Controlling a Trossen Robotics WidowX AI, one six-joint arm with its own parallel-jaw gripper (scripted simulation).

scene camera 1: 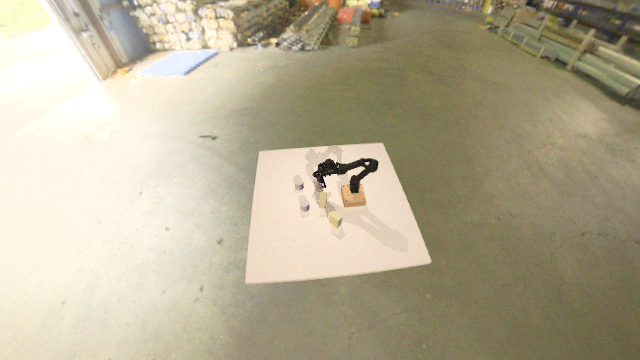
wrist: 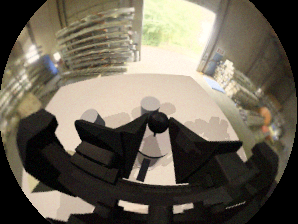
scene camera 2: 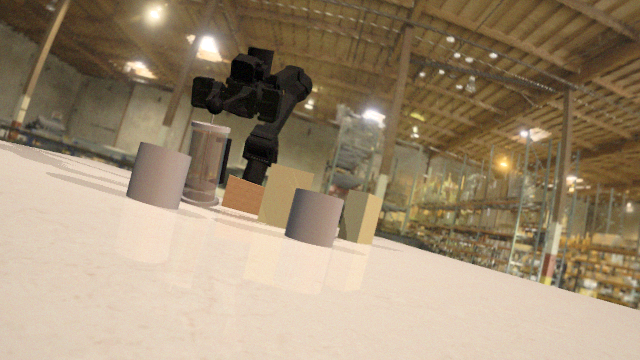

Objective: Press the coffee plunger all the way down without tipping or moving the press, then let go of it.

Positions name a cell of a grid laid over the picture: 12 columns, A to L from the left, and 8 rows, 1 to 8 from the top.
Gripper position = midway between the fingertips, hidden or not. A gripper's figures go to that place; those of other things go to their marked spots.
Labels:
My gripper (scene camera 2: E3): 0.56 m from the lens. A glass coffee press (scene camera 2: D4) is 0.54 m from the lens.

